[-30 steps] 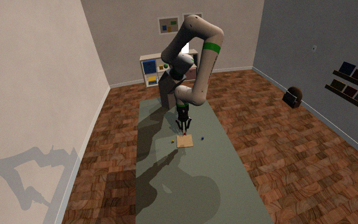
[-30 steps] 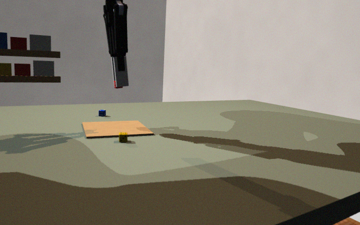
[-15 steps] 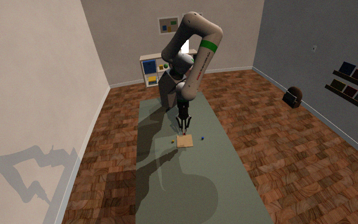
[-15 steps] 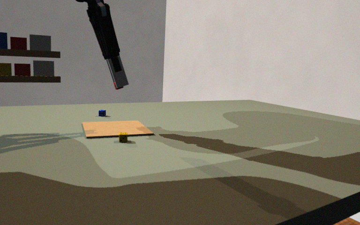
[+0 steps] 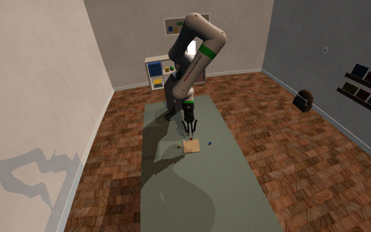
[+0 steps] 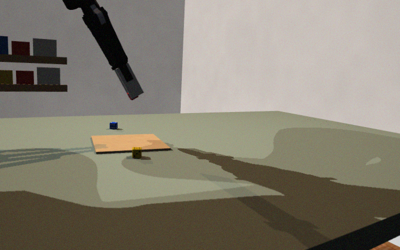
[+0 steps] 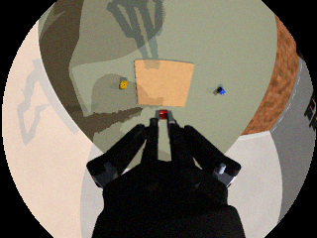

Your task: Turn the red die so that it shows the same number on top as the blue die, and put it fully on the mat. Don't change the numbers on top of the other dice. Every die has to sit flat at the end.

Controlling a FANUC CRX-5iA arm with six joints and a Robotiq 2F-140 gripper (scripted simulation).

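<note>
Now: the red die 10 mm ahead of my hand and 30 mm below it. Round my hand: blue die 30 mm behind, 170 mm to the left, 120 mm below; tan mat 130 mm below; yellow die 10 mm ahead, 100 mm to the right, 120 mm below.
</note>
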